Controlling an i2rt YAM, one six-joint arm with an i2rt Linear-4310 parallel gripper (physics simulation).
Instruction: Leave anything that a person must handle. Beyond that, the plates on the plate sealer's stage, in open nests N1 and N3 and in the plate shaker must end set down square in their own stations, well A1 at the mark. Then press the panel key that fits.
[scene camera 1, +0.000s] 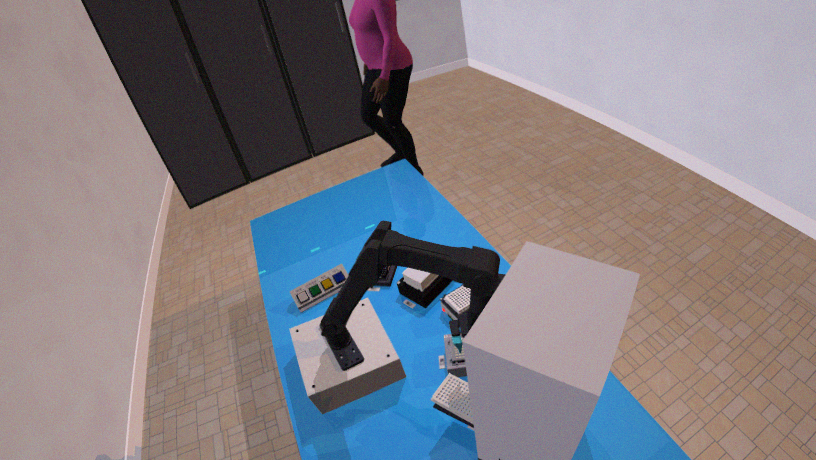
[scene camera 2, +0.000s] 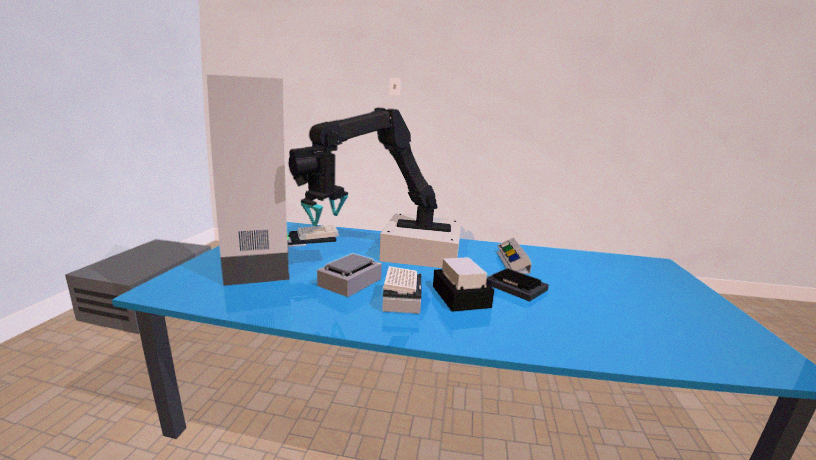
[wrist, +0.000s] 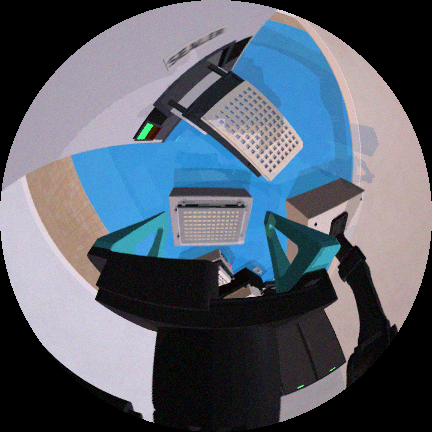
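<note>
My gripper (scene camera 2: 326, 218) (wrist: 215, 216) is open and empty, above the table. Below it, a grey station (scene camera 1: 452, 368) (scene camera 2: 349, 280) (wrist: 174, 220) holds a plate (scene camera 2: 349, 264) (wrist: 210, 227) with pale wells. A white plate (scene camera 1: 453, 395) (scene camera 2: 317, 231) (wrist: 255, 132) lies on the sealer's stage. Another white plate (scene camera 1: 457, 300) (scene camera 2: 401, 278) looks tilted on a white station (scene camera 2: 401, 304) with a red light. A white block-like item (scene camera 1: 420, 278) (scene camera 2: 464, 273) sits on a black station (scene camera 2: 464, 298). A black plate (scene camera 2: 517, 278) lies on a flat dark station. The key panel (scene camera 1: 320, 286) (scene camera 2: 514, 256) has white, green, yellow and blue keys. Station labels and A1 marks are unreadable.
The tall sealer (scene camera 1: 548, 320) (scene camera 2: 248, 171) (wrist: 100, 90) stands close beside the gripper. The arm's base box (scene camera 1: 377, 337) (scene camera 2: 420, 245) (wrist: 320, 197) is behind the stations. A person (scene camera 1: 381, 51) in pink stands at the table's far end, near dark cabinets (scene camera 1: 228, 85).
</note>
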